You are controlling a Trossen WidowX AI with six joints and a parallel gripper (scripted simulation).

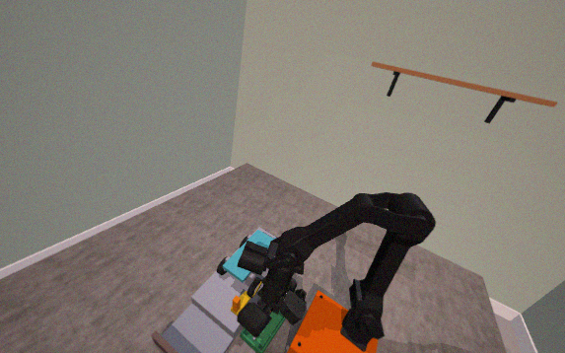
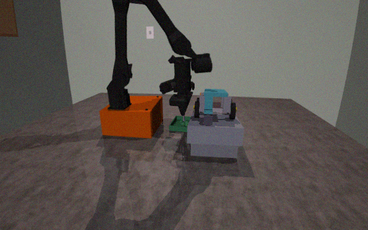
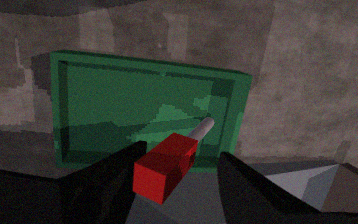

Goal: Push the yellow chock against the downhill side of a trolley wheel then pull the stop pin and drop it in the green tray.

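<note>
Right now the red-headed stop pin is 1 cm below my gripper tip. Also, from my gripper tip: grey ramp 12 cm ahead, 8 cm to the right; green tray 1 cm behind, 1 cm to the right, 6 cm below; yellow chock 7 cm ahead, 1 cm to the left, 3 cm above.
</note>
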